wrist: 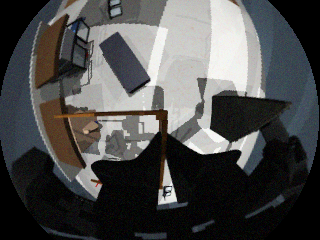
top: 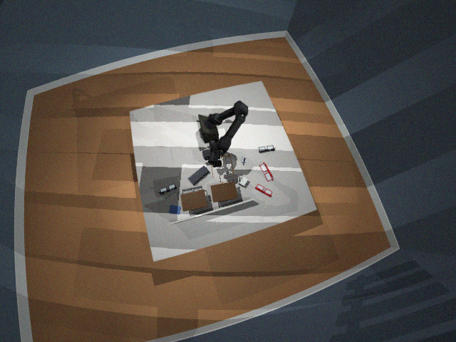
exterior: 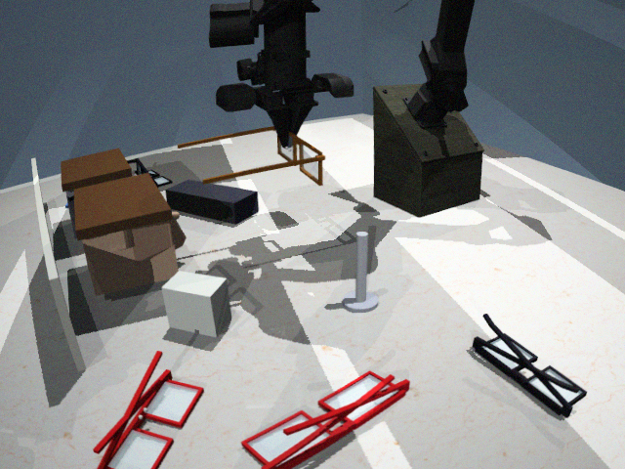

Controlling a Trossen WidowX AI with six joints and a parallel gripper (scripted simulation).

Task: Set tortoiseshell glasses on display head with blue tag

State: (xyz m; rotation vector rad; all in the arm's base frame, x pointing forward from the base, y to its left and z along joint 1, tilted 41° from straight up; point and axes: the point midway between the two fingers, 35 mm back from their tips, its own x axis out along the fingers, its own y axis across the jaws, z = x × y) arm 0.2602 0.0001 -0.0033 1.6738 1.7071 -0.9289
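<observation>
Now: the dark case 150 mm to the right of my gripper tip, 110 mm below it and 70 mm ahead of it. From my gripper tip the other things lie so: white rail: 370 mm ahead, 100 mm to the right, 70 mm below; then white cube: 200 mm ahead, 170 mm to the left, 100 mm below; then grey post: 230 mm to the left, 100 mm below, 30 mm ahead.
</observation>
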